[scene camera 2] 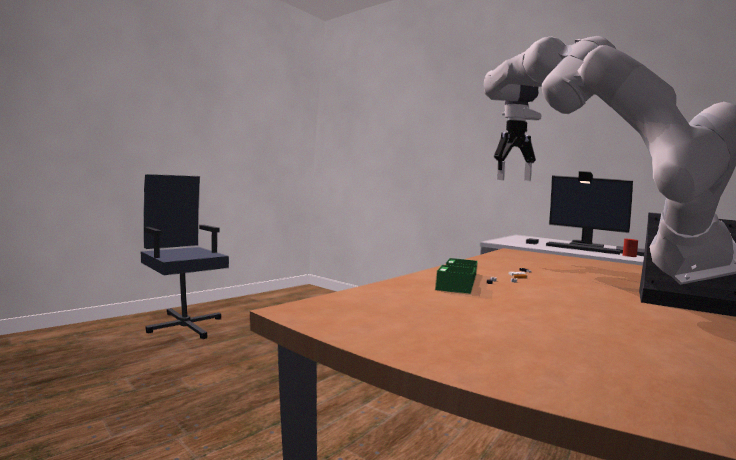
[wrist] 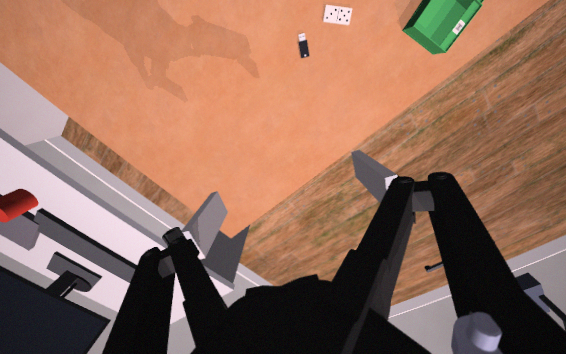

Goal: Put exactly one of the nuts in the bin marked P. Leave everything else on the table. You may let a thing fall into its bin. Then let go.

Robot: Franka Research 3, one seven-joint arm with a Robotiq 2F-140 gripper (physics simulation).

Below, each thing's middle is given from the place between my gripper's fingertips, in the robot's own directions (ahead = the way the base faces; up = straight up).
Labels:
I see the green three-compartment bin block [scene camera 2: 458,275] 60 mm ahead of my hand, 410 mm to the left of it and 270 mm below it.

